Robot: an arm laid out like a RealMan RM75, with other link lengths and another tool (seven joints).
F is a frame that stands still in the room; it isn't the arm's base.
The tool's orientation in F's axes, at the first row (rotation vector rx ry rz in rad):
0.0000 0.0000 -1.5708
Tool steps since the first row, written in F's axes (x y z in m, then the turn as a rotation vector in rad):
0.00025 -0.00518 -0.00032 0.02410 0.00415 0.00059
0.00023 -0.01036 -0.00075 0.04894 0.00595 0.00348
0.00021 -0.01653 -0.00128 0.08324 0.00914 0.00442
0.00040 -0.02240 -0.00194 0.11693 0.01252 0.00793
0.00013 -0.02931 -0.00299 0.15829 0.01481 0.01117
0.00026 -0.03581 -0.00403 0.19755 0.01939 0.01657
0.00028 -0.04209 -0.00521 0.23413 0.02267 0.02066
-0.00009 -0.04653 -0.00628 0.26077 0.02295 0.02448
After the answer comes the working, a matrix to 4 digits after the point.
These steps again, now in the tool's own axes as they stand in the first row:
0.00518 0.00025 -0.00032 -0.00415 0.02410 0.00059
0.01036 0.00023 -0.00075 -0.00595 0.04894 0.00348
0.01653 0.00021 -0.00128 -0.00914 0.08324 0.00442
0.02240 0.00040 -0.00194 -0.01252 0.11693 0.00793
0.02931 0.00013 -0.00299 -0.01481 0.15829 0.01117
0.03581 0.00026 -0.00403 -0.01939 0.19755 0.01657
0.04209 0.00028 -0.00521 -0.02267 0.23413 0.02066
0.04653 -0.00009 -0.00628 -0.02295 0.26077 0.02448

The tool's axes in the first row as the columns of a matrix, in F's axes (rounded; the answer above uses it unrounded):
0.0000 1.0000 0.0000
-1.0000 0.0000 0.0000
0.0000 0.0000 1.0000

